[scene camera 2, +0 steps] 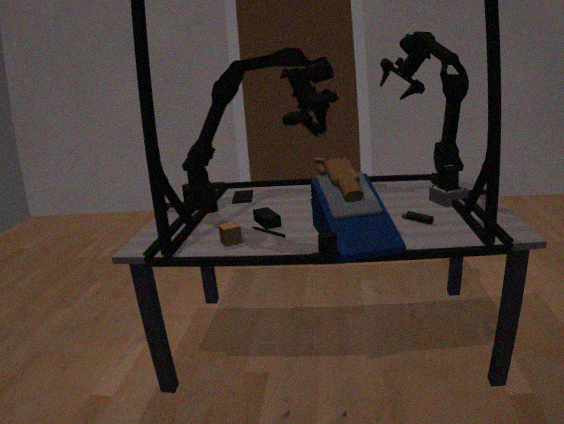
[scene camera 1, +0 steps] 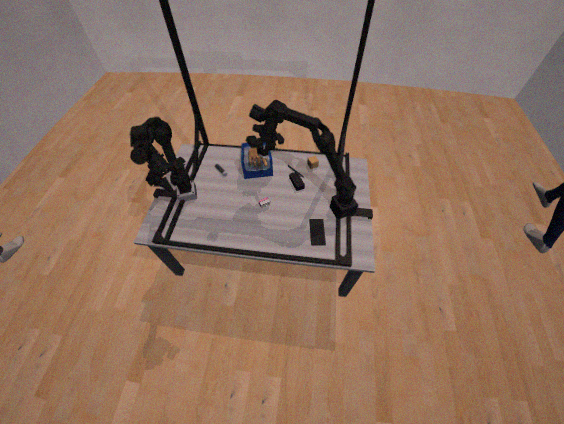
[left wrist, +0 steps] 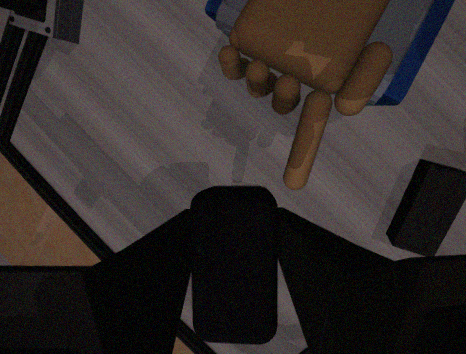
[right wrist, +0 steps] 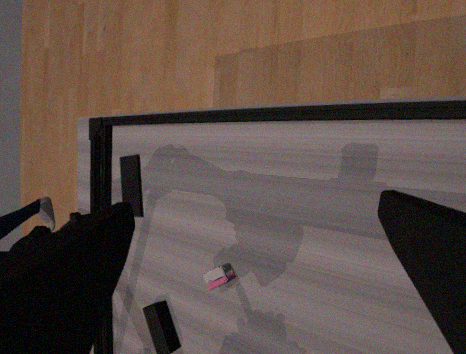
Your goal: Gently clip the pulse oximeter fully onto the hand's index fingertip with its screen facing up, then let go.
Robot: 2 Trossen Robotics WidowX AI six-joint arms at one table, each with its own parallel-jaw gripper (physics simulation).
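Seen in the pictures: left gripper, between the fingertips: (scene camera 2: 320,133) (scene camera 1: 261,154) (left wrist: 234,218); right gripper, between the fingertips: (scene camera 2: 390,92) (scene camera 1: 180,188) (right wrist: 256,208); left arm's base, origin of its link: (scene camera 2: 198,184) (scene camera 1: 345,200); right arm's base, origin of its link: (scene camera 2: 448,187) (scene camera 1: 185,188).
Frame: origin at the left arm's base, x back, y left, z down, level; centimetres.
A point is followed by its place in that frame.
The tan model hand (scene camera 1: 258,156) (scene camera 2: 343,177) @(z -6.2, x -31.3, y -46.7 cm) (left wrist: 309,42) @(z -9.6, x -32.8, y -39.3 cm) lies on a grey pad on a blue stand (scene camera 1: 257,172) @(z 4.7, x -34.4, y -39.4 cm) (scene camera 2: 364,240) @(z 5.8, x -26.5, y -64.4 cm). Its index finger (left wrist: 307,140) points out straight over the table; the other fingers are curled. My left gripper (scene camera 1: 264,145) @(z -16.9, x -33.4, y -30.7 cm) (scene camera 2: 316,126) @(z -16.9, x -33.4, y -30.7 cm) (left wrist: 234,218) @(z -16.9, x -33.4, y -30.7 cm) is shut on the pulse oximeter (left wrist: 233,263) @(z -19.4, x -32.5, y -30.3 cm), a dark rounded block. It hangs well above the hand, the oximeter's front end a little short of the index fingertip in the left wrist view. My right gripper (scene camera 2: 402,82) (right wrist: 256,208) @(z -26.9, x -72.6, y -14.3 cm) is open and empty, raised high at the table's side.
On the table lie a small white-and-pink item (scene camera 1: 263,202) @(z 6.4, x -37.9, y -19.0 cm) (right wrist: 220,275) @(z 6.4, x -39.0, y -19.6 cm), a wooden cube (scene camera 1: 312,161) @(z 4.5, x -1.3, y -35.3 cm) (scene camera 2: 230,233) @(z 6.0, x 0.5, y -39.1 cm), a black box (scene camera 1: 296,181) @(z 6.0, x -15.8, y -25.7 cm) (scene camera 2: 267,217) @(z 6.0, x -13.3, y -31.9 cm), a pen (scene camera 1: 295,170) @(z 8.5, x -11.9, y -35.8 cm) (scene camera 2: 268,231) @(z 8.8, x -11.7, y -36.1 cm), a flat black pad (scene camera 1: 317,231) @(z 8.7, x -18.1, y 6.9 cm) (scene camera 2: 242,196) @(z 8.7, x -17.6, y 5.6 cm) and a dark cylinder (scene camera 1: 221,170) @(z 7.3, x -53.3, y -51.5 cm) (scene camera 2: 417,217) @(z 7.8, x -52.5, y -53.9 cm).
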